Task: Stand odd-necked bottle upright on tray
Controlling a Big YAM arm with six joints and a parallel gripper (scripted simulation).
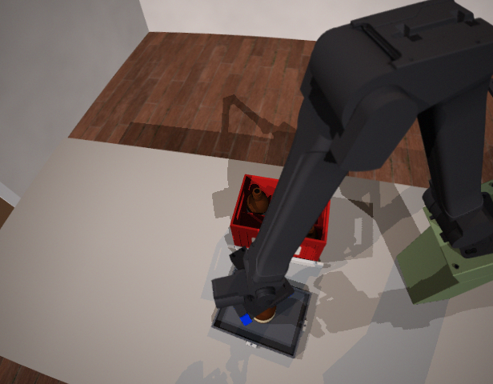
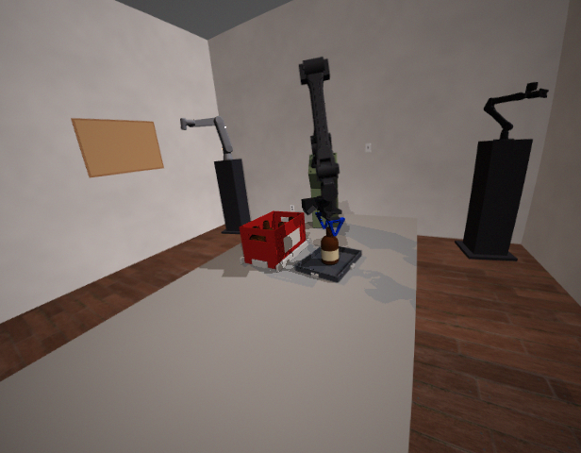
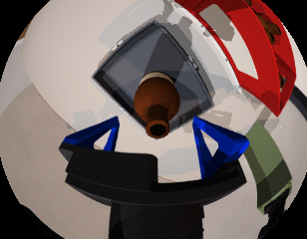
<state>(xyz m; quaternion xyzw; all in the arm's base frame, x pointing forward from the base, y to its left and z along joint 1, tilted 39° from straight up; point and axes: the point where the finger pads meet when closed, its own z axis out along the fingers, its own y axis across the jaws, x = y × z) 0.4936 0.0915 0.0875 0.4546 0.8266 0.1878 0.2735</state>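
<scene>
Right now the brown bottle is 6 cm below my hand. Also, from my hand: dark grey tray 14 cm below; then crate 6 cm behind, 27 cm to the right, 7 cm below.
</scene>
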